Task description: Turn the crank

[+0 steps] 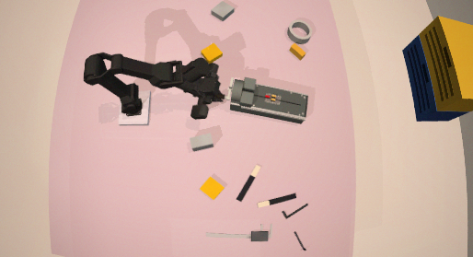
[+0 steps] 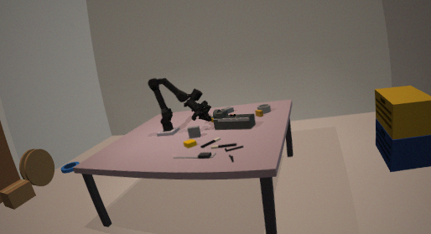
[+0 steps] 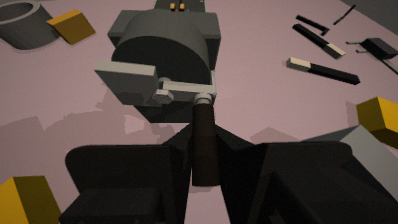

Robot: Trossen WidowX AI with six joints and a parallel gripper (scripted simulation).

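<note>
My gripper tip is 15 cm short of the red pointer, 2 cm below it and 1 cm to the left of it. The rest, counted from my gripper tip: orange block (31 cm ahead, 20 cm to the left, 4 cm below); then dark crank handle (3 cm above, 2 cm behind).
</note>
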